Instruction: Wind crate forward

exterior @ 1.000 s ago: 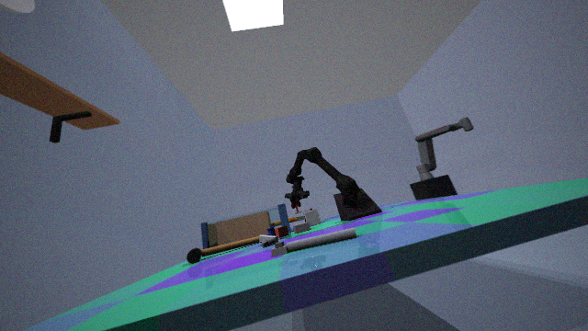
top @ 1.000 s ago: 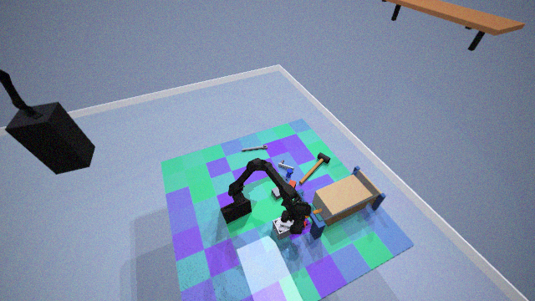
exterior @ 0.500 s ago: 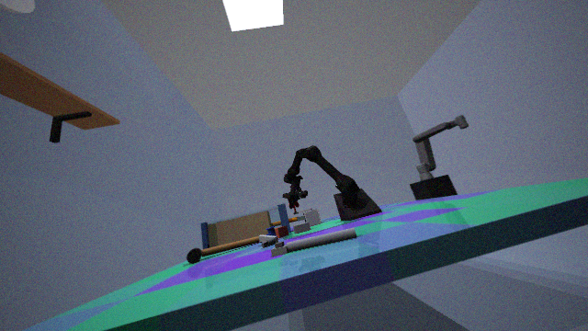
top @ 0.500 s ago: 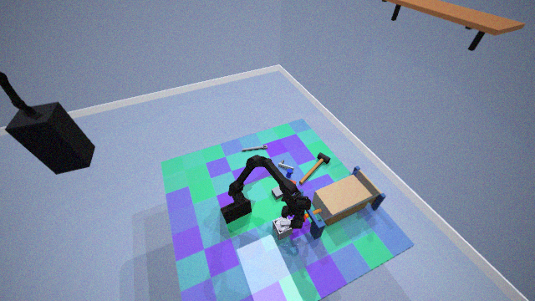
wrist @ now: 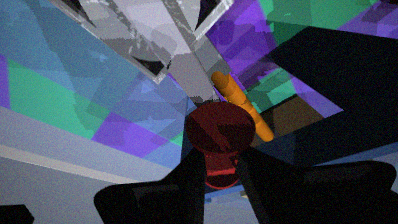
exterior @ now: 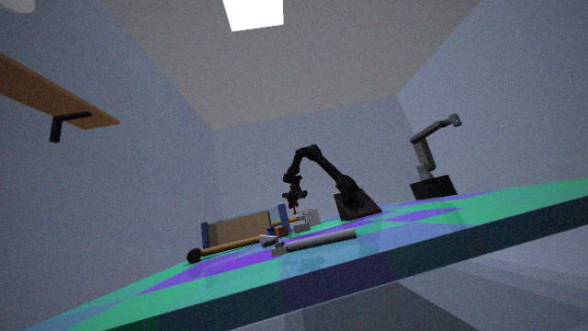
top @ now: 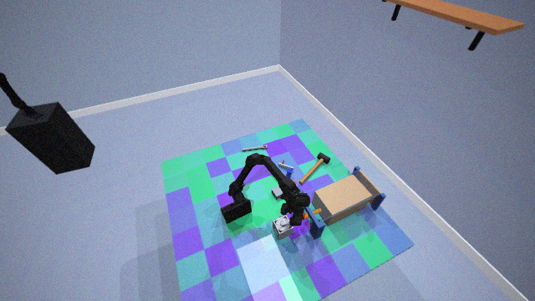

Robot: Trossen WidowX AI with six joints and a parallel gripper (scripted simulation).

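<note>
Now: gripper tip 50 mm short of the blue steel frame, 30 mm to the right of it and 30 mm above it. From my gripper tip the other things lie so: dark red knob: 10 mm to the left, 10 mm behind; then grey hand winch: 130 mm behind, 100 mm below, 10 mm to the left; then red-knobbed crank handle: 50 mm behind, 30 mm below, 10 mm to the left.
</note>
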